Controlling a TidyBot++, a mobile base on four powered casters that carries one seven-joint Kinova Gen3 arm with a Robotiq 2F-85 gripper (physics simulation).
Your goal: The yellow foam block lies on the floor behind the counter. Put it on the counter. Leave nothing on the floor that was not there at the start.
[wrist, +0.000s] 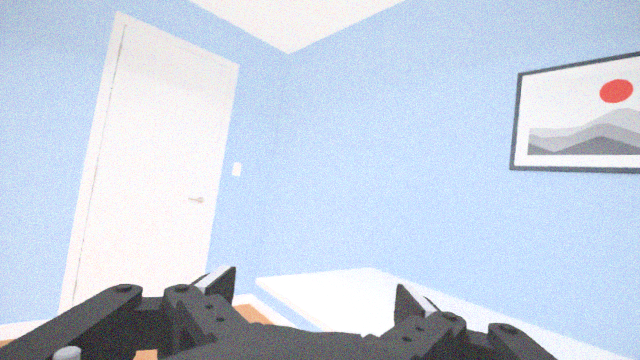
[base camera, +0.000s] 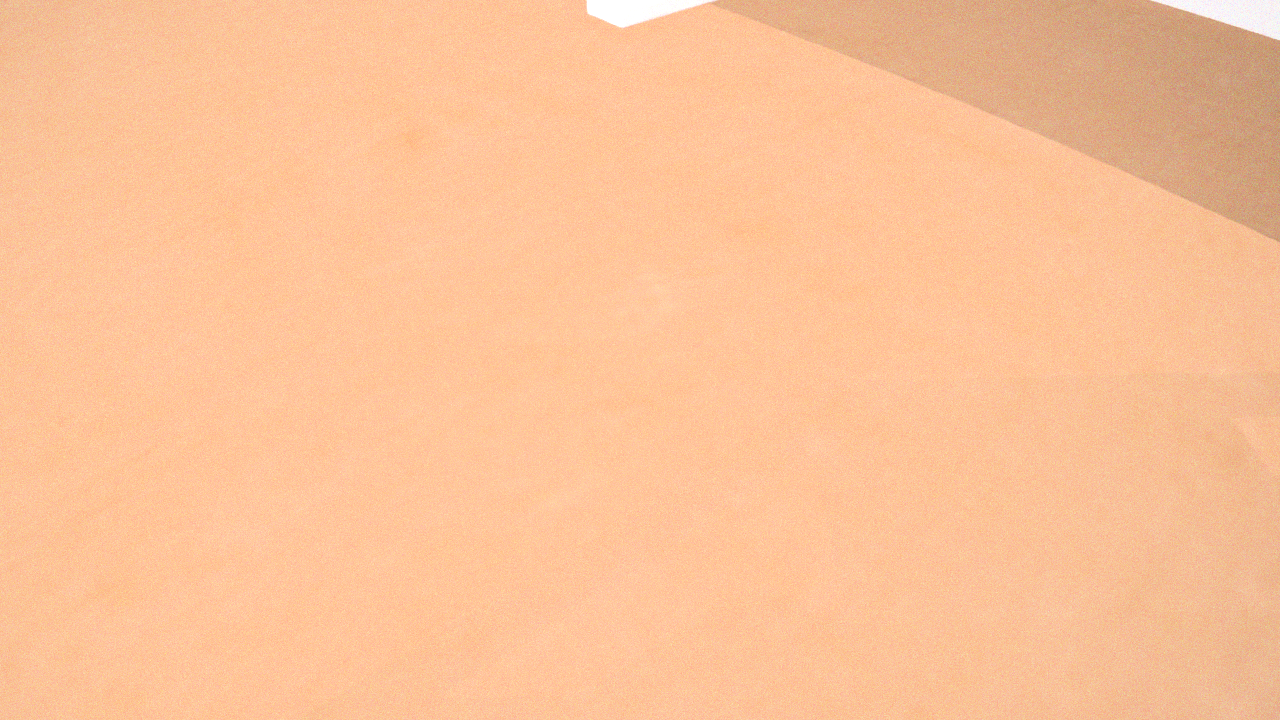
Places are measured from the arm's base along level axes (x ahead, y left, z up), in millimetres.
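Pixels of known places: gripper, fingertip midpoint: (wrist: 314, 293).
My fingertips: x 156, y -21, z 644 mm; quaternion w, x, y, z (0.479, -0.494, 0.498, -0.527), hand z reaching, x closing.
Behind a point stands the place of what it marks.
The yellow foam block does not show in either view. A white flat top (wrist: 350, 300) {x 1068, y -230, z 323 mm}, which looks like the counter, shows at the lower right of the wrist view, beyond and between the fingers. My gripper (wrist: 314, 293) {x 156, y -21, z 644 mm} is open, with its two dark fingers wide apart and no object between them. It points toward the walls and the room's corner. The gripper does not show in the base camera view.
The orange-tan floor (base camera: 537, 402) {x 406, y 71, z -397 mm} (wrist: 252, 313) {x 2495, y 305, z -397 mm} carries a darker brown band (base camera: 1029, 80) at the upper right. A white corner (base camera: 626, 10) {x 1074, y 6, z -374 mm} of something stands at the top edge. A white door (wrist: 160, 150) {x 2083, y 1103, z 856 mm}, a light switch (wrist: 236, 169) {x 2489, y 635, z 820 mm} and a framed picture (wrist: 560, 105) {x 1055, y -978, z 1201 mm} are on blue walls.
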